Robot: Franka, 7 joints.
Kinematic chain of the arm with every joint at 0, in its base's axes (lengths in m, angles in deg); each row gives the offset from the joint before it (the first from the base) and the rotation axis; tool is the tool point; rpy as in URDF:
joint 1: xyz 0 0 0.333 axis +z
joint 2: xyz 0 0 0 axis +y
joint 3: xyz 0 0 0.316 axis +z
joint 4: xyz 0.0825 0 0 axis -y
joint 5: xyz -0.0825 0 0.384 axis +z
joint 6: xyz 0 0 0 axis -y
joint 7: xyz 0.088 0 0 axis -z
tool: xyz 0 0 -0.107 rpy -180 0 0
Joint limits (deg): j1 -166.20..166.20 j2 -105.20..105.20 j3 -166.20..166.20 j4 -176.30..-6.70 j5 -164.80..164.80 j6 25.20..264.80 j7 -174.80..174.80
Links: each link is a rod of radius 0.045 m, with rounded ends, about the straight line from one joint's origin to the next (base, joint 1, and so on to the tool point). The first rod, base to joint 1, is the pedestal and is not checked.
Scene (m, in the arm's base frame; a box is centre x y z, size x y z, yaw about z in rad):
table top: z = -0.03
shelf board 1: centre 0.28 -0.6 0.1 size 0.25 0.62 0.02 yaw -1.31
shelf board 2: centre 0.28 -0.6 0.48 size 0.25 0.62 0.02 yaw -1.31
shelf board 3: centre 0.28 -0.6 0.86 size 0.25 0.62 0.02 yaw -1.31
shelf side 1: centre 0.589 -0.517 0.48 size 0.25 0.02 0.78 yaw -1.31
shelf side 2: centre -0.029 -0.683 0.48 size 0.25 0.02 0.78 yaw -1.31
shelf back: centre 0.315 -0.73 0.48 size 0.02 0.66 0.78 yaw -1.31
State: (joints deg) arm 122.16 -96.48 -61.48 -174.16 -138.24 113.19 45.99
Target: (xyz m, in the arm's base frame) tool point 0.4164 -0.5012 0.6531
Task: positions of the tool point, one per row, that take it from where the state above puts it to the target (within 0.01 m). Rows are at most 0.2 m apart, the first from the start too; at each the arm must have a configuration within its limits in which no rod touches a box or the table.
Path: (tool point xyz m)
1: 0.2578 0.2390 0.5096
2: 0.3734 0.1507 0.5737
3: 0.4561 0.0167 0.6258
4: 0.4940 -0.1488 0.6596
5: 0.4807 -0.3279 0.6698
6: 0.4164 -0.5012 0.6531

